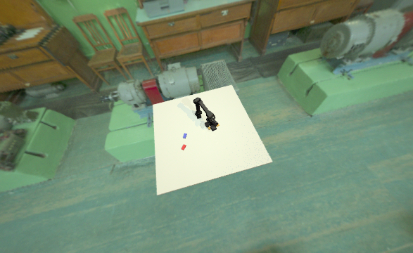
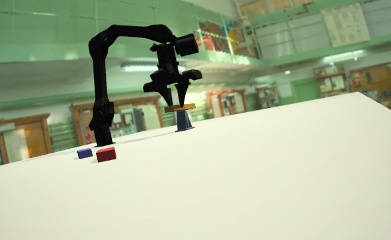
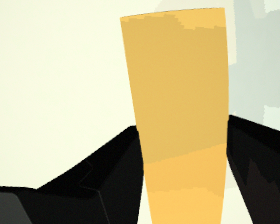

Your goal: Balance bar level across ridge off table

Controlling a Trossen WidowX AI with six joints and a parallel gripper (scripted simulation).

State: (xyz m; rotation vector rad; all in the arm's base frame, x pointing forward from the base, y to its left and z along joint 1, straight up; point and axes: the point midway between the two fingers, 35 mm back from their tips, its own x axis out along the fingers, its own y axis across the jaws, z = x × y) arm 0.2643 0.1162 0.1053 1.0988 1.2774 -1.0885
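Right now the orange bar is 30 mm to the left of my gripper tip. From my gripper tip the other things lie so: red block: 400 mm to the right, 140 mm ahead, 60 mm below; then blue block: 360 mm to the right, 60 mm below, 20 mm behind.
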